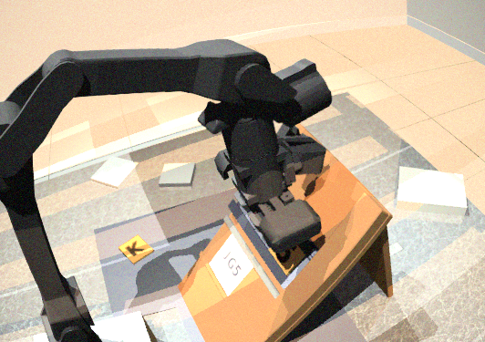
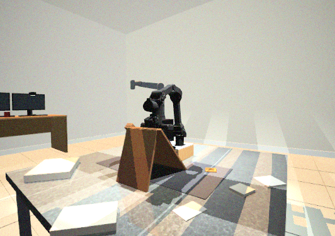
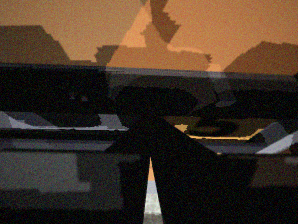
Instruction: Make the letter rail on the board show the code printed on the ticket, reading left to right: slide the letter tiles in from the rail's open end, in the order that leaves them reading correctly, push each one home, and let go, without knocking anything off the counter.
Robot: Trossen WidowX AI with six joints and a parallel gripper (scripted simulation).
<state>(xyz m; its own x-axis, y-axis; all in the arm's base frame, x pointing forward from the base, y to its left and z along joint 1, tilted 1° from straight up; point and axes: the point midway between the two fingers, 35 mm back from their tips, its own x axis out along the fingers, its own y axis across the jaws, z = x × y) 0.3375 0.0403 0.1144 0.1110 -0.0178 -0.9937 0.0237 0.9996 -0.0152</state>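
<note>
Right now my gripper tip is 4 cm to the left of the 5 tile. Also, from my gripper tip: white ticket (7 cm below, 5 cm behind, 4 cm to the left); then dark mat (17 cm below, 14 cm behind, 7 cm to the right); then white block (43 cm ahead, 16 cm below, 6 cm to the left).
</note>
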